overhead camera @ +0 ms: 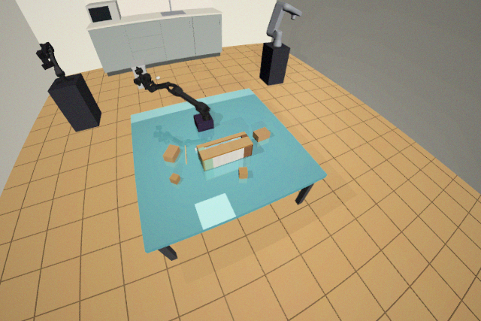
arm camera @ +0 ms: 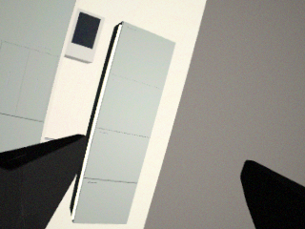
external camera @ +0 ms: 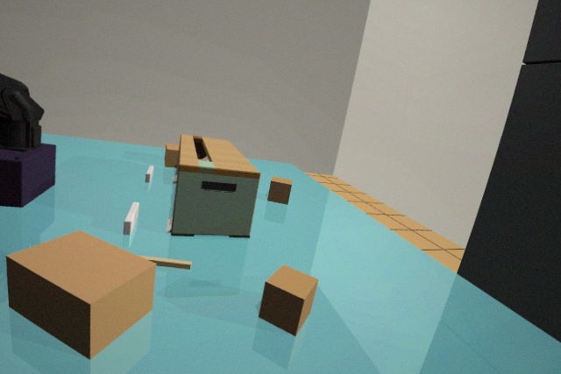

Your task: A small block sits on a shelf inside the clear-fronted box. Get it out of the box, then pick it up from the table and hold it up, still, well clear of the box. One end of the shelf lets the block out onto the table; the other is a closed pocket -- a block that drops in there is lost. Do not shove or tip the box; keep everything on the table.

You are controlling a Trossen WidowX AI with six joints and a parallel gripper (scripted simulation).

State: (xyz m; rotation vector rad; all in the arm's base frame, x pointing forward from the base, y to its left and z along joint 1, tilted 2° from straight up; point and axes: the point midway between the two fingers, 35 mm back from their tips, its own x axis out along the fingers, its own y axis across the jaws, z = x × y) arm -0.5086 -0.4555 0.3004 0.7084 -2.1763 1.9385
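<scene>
The tan block lies 90 cm ahead of my gripper tip, 49 cm to the left of it and 30 cm below it. Also, from my gripper tip: clear-fronted box 88 cm ahead, 51 cm to the left, 33 cm below; then thin stick 80 cm ahead, 23 cm to the left, 38 cm below.
</scene>
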